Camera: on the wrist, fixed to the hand. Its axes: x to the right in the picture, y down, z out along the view.
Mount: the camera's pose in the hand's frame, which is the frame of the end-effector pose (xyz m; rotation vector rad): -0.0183 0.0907 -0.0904 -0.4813 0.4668 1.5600
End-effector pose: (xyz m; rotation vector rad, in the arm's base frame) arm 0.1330 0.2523 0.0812 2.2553 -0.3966 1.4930
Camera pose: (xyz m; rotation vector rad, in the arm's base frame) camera 0.0125 0.2163 0.1115 -0.8685 2.2239 -1.9364
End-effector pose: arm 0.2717 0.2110 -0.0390 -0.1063 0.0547 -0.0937
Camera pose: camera 0.2563 0.2932 -0.1377 -0.4922 0.6084 1.4661
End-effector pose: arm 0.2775 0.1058 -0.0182 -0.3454 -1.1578 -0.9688
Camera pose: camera 0.4030 0.1043 -0.0497 -1.1072 0.0057 0.1276
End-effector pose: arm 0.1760 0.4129 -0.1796 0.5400 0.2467 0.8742
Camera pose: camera 0.0669 0.4771 -0.2064 -0.0486 -0.0274 2.5031
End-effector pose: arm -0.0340 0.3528 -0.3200 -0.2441 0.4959 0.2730
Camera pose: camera -0.1171 0.4074 -0.4027 -0.3482 1.0140 1.9019
